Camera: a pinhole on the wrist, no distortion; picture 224 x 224 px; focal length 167.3 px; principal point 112.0 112.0 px. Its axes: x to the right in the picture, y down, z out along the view. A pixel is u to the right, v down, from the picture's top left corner.
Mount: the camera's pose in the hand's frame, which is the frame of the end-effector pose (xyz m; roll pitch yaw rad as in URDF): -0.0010 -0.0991 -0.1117 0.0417 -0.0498 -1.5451
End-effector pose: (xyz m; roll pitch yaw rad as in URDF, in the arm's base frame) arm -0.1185 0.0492 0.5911 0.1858 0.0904 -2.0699
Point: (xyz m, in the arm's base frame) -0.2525 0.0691 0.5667
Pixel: 167 192
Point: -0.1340 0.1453 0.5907
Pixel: 63 15
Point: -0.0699 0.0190 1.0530
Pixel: 49 110
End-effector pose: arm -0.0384 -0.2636 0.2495 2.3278 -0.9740 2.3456
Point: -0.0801 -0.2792 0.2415
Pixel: 23 129
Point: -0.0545 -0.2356 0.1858
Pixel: 58 86
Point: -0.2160 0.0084 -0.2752
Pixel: 200 38
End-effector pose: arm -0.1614 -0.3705 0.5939 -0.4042 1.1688 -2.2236
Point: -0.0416 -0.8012 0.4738
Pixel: outside the picture
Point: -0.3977 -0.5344 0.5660
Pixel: 167 195
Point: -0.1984 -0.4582 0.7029
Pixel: 70 77
